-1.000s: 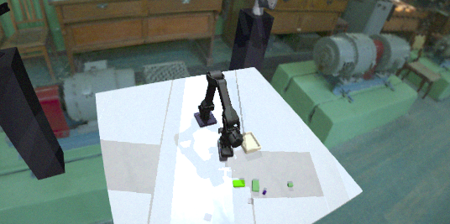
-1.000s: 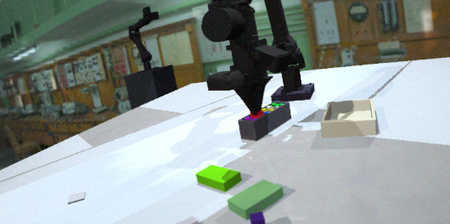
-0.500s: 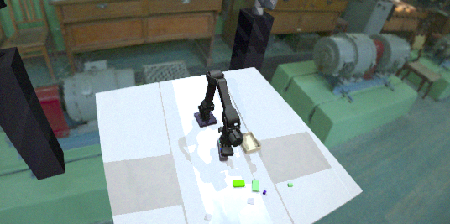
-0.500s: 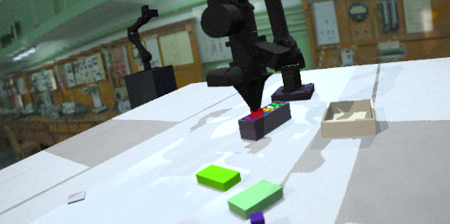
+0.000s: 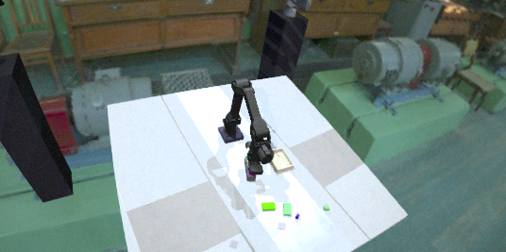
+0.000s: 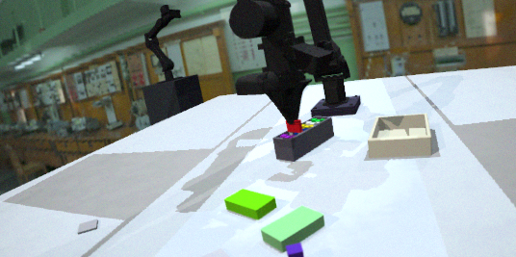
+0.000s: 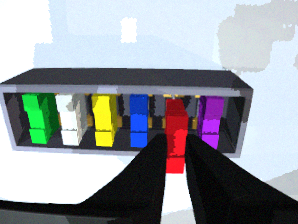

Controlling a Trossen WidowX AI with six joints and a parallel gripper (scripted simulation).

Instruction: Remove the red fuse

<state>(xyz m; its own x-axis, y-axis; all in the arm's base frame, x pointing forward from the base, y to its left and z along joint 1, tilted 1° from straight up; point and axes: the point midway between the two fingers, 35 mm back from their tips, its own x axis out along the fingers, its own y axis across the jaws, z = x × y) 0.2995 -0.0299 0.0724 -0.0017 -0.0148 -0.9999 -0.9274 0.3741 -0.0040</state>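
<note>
The beige tray lies 20 mm behind my gripper tip, 190 mm to the left of it and 50 mm below it. Round my gripper tip: red fuse 10 mm below; small purple cube 300 mm ahead, 80 mm to the left, 40 mm below.
</note>
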